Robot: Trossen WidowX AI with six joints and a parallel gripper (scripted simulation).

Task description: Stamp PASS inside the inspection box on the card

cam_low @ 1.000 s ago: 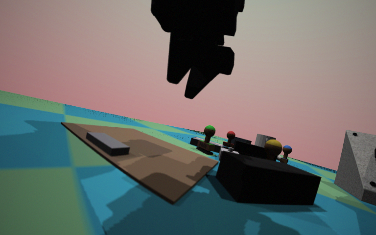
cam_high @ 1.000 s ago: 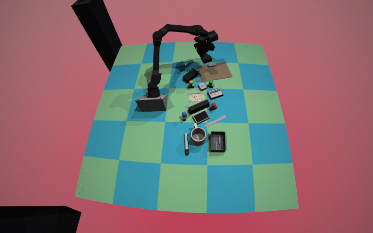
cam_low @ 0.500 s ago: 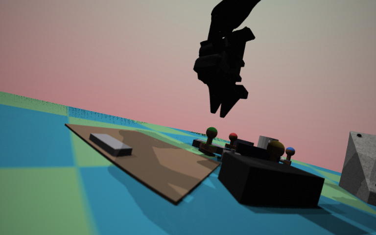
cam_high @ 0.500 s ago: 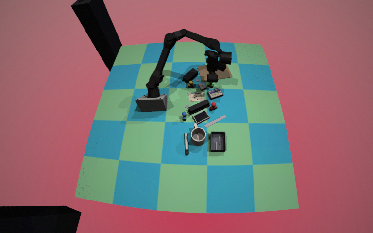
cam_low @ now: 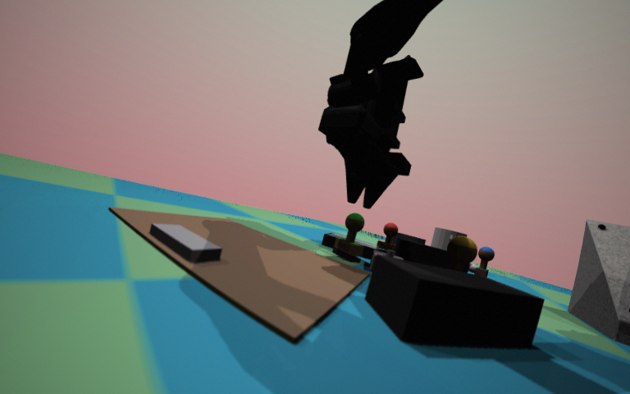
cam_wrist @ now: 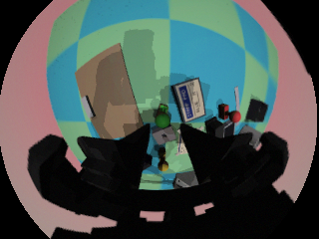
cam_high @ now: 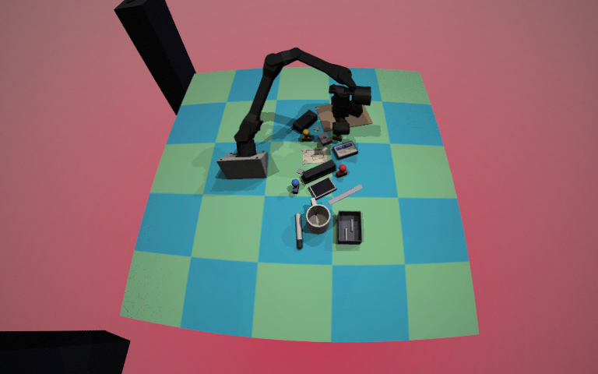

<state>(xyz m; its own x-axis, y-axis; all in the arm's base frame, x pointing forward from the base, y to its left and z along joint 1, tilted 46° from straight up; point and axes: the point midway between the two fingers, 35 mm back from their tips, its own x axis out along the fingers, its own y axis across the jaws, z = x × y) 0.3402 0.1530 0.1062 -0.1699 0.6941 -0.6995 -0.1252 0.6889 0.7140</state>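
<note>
My gripper tip is 6 cm above the green stamp. Round my gripper tip: yellow-knobbed stamp 13 cm behind, 2 cm to the right, 5 cm below; blue-and-white tin 4 cm ahead, 6 cm to the right, 6 cm below; grey cube 6 cm behind, 1 cm to the right, 6 cm below.
</note>
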